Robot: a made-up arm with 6 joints.
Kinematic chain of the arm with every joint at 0, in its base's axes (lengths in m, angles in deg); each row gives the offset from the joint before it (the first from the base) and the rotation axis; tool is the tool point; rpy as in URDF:
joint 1: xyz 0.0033 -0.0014 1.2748 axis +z
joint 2: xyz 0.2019 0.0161 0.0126 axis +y
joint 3: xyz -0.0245 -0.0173 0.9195 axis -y
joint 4: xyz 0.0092 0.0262 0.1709 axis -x
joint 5: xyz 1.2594 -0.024 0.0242 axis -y
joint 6: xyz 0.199 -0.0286 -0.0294 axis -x
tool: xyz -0.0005 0.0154 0.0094 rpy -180 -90 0
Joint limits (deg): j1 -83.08..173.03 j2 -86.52..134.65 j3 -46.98..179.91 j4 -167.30..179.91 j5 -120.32..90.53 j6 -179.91..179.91
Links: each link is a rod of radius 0.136 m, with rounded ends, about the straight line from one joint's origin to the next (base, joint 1, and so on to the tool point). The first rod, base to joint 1, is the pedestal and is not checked.
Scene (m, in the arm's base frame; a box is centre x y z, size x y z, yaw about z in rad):
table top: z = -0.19
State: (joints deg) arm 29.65 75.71 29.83 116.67 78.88 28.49
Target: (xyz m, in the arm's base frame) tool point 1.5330 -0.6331 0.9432
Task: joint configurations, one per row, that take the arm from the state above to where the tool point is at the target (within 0.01 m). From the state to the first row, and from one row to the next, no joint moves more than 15 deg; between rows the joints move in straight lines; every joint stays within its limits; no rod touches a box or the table.
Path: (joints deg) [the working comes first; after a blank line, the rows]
Joints at the target: -30.12 44.80 -9.30 128.33 90.53 27.28
Straight joint move there: clear.

1: 17.70 69.53 22.00 119.00 81.21 28.25
2: 5.74 63.35 14.18 121.33 83.54 28.01
3: -6.21 57.17 6.35 123.67 85.87 27.76
4: -18.17 50.99 -1.47 126.00 88.20 27.52
5: -30.12 44.80 -9.30 128.33 90.53 27.28

